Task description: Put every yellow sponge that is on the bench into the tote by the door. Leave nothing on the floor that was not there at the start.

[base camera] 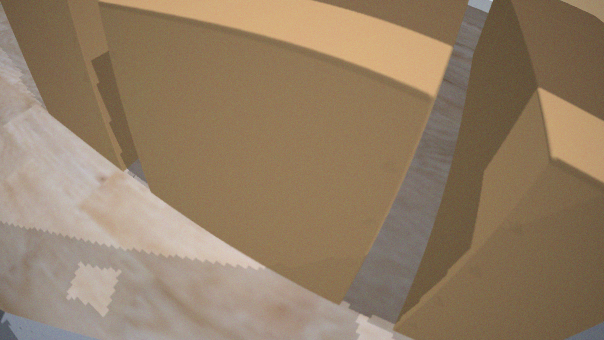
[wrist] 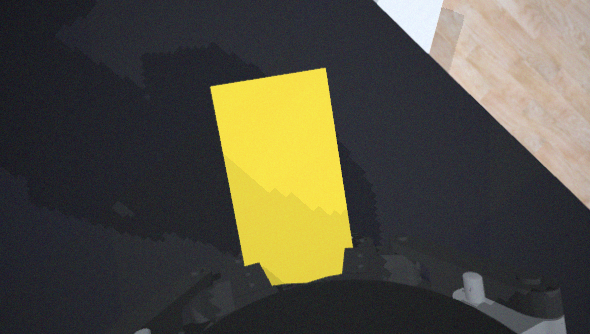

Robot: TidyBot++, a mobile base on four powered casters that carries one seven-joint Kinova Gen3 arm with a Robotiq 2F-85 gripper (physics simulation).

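A yellow sponge [wrist: 282,150] lies on a dark surface [wrist: 475,175] in the middle of the wrist view. Its far part is brightly lit and its near part is in shadow. My gripper [wrist: 298,244] is shut on the near end of the sponge, with a finger against each long side. The fingertips are dark and partly hidden against the dark surface. The tote does not show in either view.
Large tan panels or box-like pieces [base camera: 275,150] [base camera: 540,250] stand close in front of the base, with a narrow gap between them. Pale wood floor [base camera: 165,220] [wrist: 540,75] shows beside them and beyond the dark surface's edge. A white area [wrist: 410,15] shows at the wrist view's top right.
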